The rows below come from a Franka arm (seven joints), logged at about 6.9 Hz.
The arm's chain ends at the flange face. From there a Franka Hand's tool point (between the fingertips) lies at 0.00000 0.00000 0.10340 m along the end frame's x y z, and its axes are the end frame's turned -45 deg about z.
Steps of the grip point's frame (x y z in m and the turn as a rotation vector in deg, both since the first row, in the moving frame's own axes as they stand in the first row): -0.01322, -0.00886, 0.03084, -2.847, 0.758, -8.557; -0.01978, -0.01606, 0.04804, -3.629, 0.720, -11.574; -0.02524, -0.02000, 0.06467, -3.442, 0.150, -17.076
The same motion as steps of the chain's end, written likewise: -0.02039, 0.00077, 0.03098, -1.477, 2.549, -8.557; -0.03122, -0.00050, 0.04825, -2.057, 3.075, -11.574; -0.03712, 0.00025, 0.06486, -2.328, 2.540, -17.076
